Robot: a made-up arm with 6 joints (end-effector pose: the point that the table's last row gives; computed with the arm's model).
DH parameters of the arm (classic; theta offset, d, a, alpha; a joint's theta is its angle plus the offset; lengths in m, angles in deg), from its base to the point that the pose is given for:
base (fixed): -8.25 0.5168 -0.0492 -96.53
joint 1: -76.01 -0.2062 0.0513 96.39
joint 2: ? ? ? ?
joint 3: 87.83 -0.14 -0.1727 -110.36
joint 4: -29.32 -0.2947 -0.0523 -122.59
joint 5: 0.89 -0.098 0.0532 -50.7
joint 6: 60.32 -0.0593 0.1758 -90
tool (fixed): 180 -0.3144 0 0
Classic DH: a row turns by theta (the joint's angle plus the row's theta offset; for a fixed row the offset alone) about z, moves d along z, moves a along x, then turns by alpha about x.
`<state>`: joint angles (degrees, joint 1 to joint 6).
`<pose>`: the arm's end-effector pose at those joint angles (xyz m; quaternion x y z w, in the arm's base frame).
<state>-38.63 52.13 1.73 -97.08 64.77 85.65</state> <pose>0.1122 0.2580 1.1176 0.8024 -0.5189 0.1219 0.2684</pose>
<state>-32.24 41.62 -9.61 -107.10 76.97 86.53</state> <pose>0.1120 0.2329 1.1000 0.8514 -0.4374 0.1613 0.2405</pose>
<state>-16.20 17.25 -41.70 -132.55 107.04 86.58</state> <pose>0.1058 0.0615 1.0672 -0.9379 0.2934 -0.1834 0.0265</pose>
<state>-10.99 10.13 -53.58 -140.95 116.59 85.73</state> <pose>0.1179 -0.0154 1.0442 -0.9370 0.2759 -0.1506 0.1525</pose>
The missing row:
joint 2: -80.48 -0.1398 -0.0843 105.55
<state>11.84 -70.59 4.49 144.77 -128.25 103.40</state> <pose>-0.0006 -0.4635 0.7494 -0.8653 -0.4892 0.0187 0.1073</pose>
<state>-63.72 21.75 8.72 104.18 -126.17 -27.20</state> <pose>0.3559 -0.1598 0.9131 0.4380 -0.7710 -0.3345 0.3192</pose>
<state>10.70 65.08 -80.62 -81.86 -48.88 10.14</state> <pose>-0.1537 -0.1759 0.2548 -0.8398 -0.1973 -0.4077 0.2995</pose>
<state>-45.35 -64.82 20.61 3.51 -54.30 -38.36</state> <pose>-0.1326 -0.4324 0.8416 -0.6865 0.3749 -0.1496 0.6049</pose>
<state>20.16 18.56 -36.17 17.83 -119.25 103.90</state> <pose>0.0006 -0.0891 0.2430 0.6515 0.2679 0.5114 0.4922</pose>
